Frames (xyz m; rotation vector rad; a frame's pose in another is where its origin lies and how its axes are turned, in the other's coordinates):
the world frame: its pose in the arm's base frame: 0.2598 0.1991 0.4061 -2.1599 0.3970 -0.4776
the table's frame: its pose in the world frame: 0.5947 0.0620 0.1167 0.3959 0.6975 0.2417
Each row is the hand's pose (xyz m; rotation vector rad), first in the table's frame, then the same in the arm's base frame.
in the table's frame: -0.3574 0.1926 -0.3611 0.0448 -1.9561 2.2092
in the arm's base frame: 0.3726 0.1513 0.1655 -0.1865 0.3279 1.7395
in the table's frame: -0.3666 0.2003 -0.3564 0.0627 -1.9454 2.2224
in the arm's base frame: 0.3741 0.1600 0.1561 -0.1693 0.3305 1.7325
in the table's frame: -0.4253 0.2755 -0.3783 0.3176 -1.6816 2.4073
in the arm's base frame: 0.3356 0.1927 0.0723 0.0750 0.4310 1.5791
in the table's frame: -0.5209 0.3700 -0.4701 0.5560 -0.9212 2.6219
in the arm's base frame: 0.2194 0.2320 -0.0347 0.4171 0.8131 1.2071
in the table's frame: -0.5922 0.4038 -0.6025 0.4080 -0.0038 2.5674
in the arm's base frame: 0.0716 0.2462 -0.0761 0.5688 1.4047 0.7486
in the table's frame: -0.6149 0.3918 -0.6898 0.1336 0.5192 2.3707
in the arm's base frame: -0.0185 0.2394 -0.0654 0.5333 1.8392 0.4371
